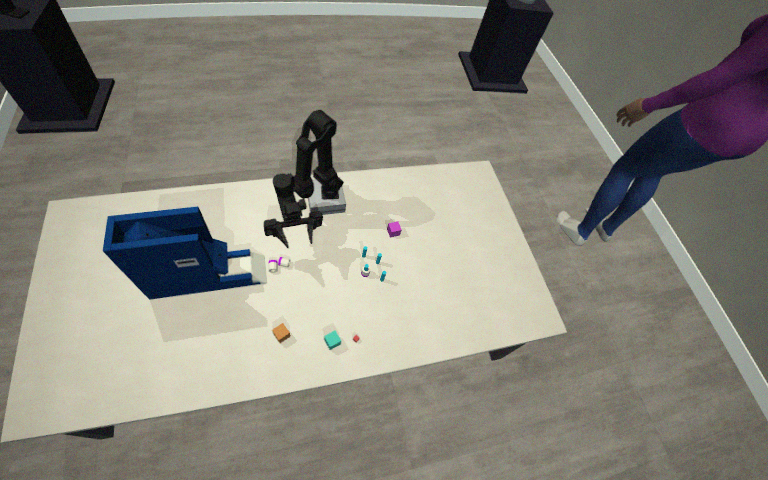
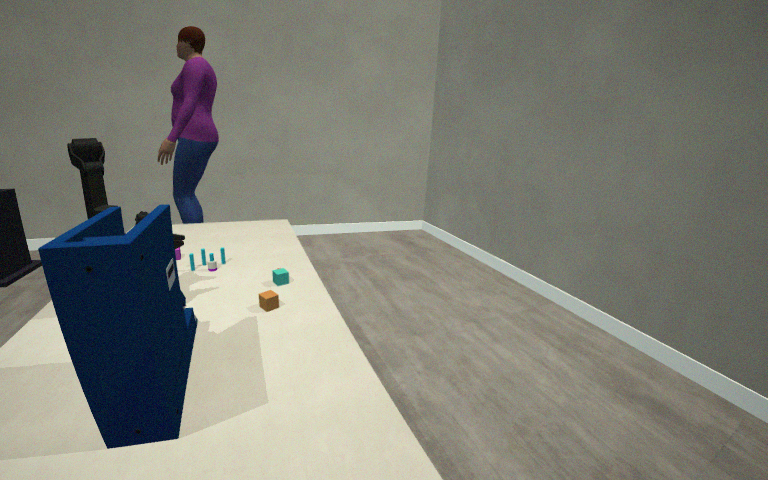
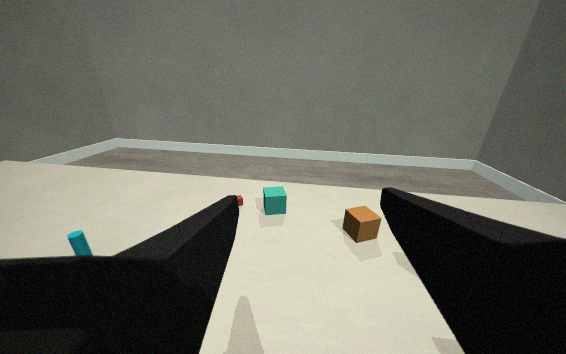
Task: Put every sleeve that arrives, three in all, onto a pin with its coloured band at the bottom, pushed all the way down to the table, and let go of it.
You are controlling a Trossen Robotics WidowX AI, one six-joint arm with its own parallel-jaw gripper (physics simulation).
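Observation:
A white sleeve (image 1: 365, 272) (image 2: 212, 264) stands low around one teal pin (image 1: 366, 266) (image 2: 211, 256), its purple band at the bottom by the table. Three bare teal pins stand around it: one pin (image 1: 364, 251), another (image 1: 378, 258) and a third (image 1: 383, 276). Two loose sleeves are by the blue chute's mouth. One sleeve (image 1: 284, 262) lies on its side, band to the left; the other sleeve (image 1: 272, 266) shows its band at the far end, and its pose is unclear. My gripper (image 1: 299, 245) (image 3: 308, 200) is open and empty, above the table behind and right of the loose sleeves.
The blue chute (image 1: 164, 271) (image 2: 124, 339) stands at the left of the table. An orange cube (image 1: 280, 332) (image 2: 268, 300) (image 3: 361, 225), a teal cube (image 1: 332, 339) (image 2: 280, 276) (image 3: 275, 201) and a small red cube (image 1: 356, 338) lie near the front edge. A magenta cube (image 1: 394, 228) lies behind the pins.

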